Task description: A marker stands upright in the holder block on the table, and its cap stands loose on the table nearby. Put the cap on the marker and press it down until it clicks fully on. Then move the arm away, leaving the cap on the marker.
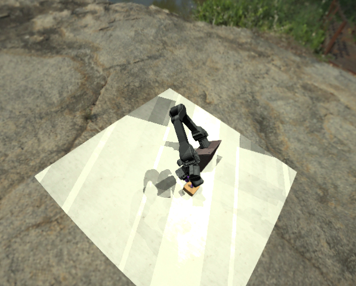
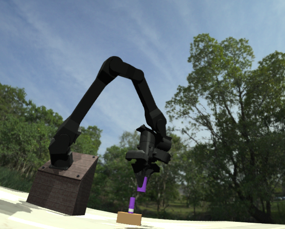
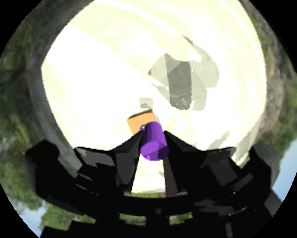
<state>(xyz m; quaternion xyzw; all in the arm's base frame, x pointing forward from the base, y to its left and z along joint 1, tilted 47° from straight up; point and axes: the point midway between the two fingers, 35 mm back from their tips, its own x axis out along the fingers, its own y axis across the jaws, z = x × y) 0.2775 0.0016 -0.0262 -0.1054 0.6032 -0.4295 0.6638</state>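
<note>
Right now my gripper tip is 10 cm above the tan holder block, 4 cm to the right of it and 2 cm past it. From my gripper tip the other things lie so: purple cap: 1 cm above.
</note>
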